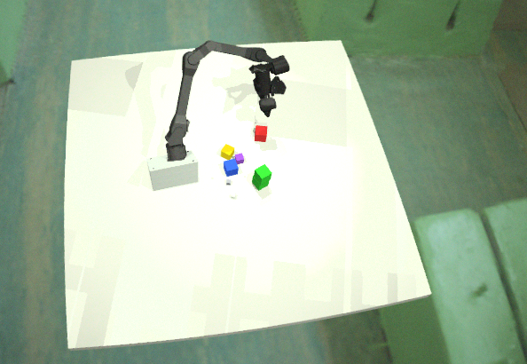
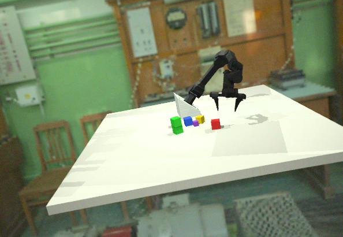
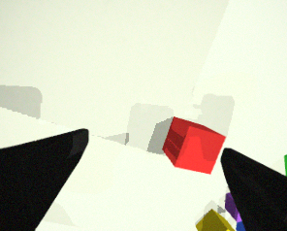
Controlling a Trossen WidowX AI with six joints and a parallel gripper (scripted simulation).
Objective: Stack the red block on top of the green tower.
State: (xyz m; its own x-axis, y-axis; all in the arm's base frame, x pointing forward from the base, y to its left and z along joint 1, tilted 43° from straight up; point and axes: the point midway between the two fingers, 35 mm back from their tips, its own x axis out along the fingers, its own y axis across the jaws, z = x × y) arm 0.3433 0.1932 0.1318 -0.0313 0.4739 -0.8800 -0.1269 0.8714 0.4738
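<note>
The red block lies 70 mm to the right of my gripper tip, 70 mm below it and 20 mm behind it. From my gripper tip the other things lie so: small purple block (180 mm to the right, 110 mm behind, 80 mm below); then blue block (230 mm to the right, 140 mm behind, 70 mm below); then yellow block (150 mm to the right, 150 mm behind, 70 mm below).
</note>
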